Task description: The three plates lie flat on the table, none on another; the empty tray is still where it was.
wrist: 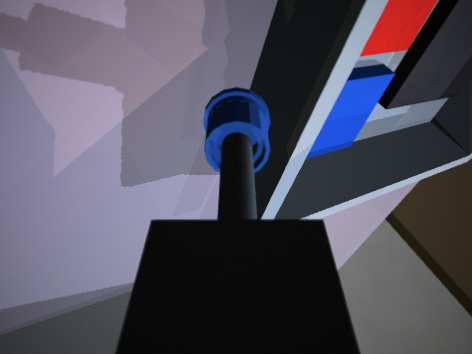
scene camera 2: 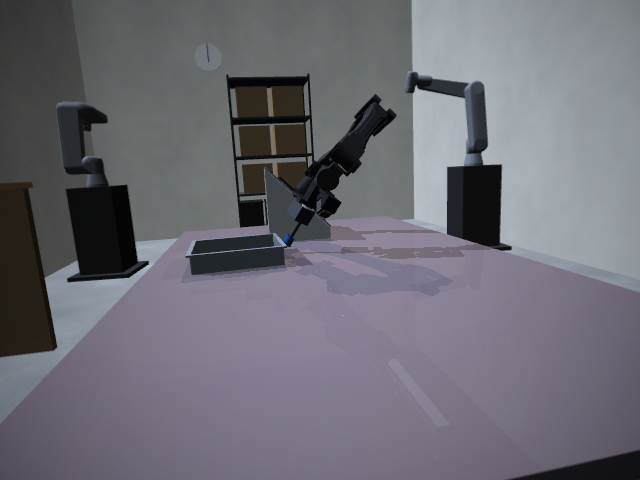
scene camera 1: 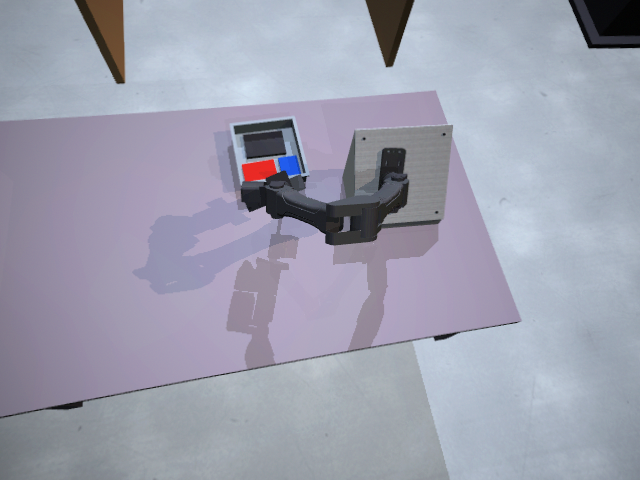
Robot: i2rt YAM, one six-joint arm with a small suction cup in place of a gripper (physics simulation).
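Pixels of known places: hand, tool point: (wrist: pixel 236 118) (scene camera 2: pixel 286 244); arm's base, link origin: (scene camera 1: pixel 390 181).
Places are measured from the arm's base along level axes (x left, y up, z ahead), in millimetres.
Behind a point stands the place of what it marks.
The grey tray (scene camera 1: pixel 301 147) @(x -193, y -92, z 256 mm) (scene camera 2: pixel 237 260) @(x -174, y -118, z 469 mm) (wrist: pixel 322 110) @(x -73, y -92, z 337 mm) stands on the table and holds three plates. The black plate (scene camera 1: pixel 264 144) @(x -232, y -128, z 381 mm) (wrist: pixel 430 65) @(x -212, y -129, z 343 mm) lies along its far side. The red plate (scene camera 1: pixel 259 168) @(x -135, y -128, z 400 mm) (wrist: pixel 402 25) @(x -151, y -128, z 364 mm) and the smaller blue plate (scene camera 1: pixel 289 165) @(x -146, y -129, z 298 mm) (wrist: pixel 352 112) @(x -160, y -128, z 305 mm) lie side by side at its near side. In the scene camera 2 view the tray walls hide the plates. My gripper, a blue suction cup (scene camera 2: pixel 288 240) (wrist: pixel 236 110), is open, holds nothing and hangs outside the tray, close beside its wall. In the scene camera 1 view my arm hides the cup.
The pinkish table (scene camera 1: pixel 103 310) @(x 321, y -142, z 839 mm) (scene camera 2: pixel 258 361) @(x -91, y -142, z 967 mm) bears my arm's slanted grey mounting board (scene camera 1: pixel 423 175) @(x -13, y 7, z -105 mm) (scene camera 2: pixel 278 206) @(x -71, y -22, z 114 mm), to the right of the tray in the scene camera 1 view. My dark arm spans from the board to the tray's near edge. A shelf rack (scene camera 2: pixel 268 119) stands behind the table.
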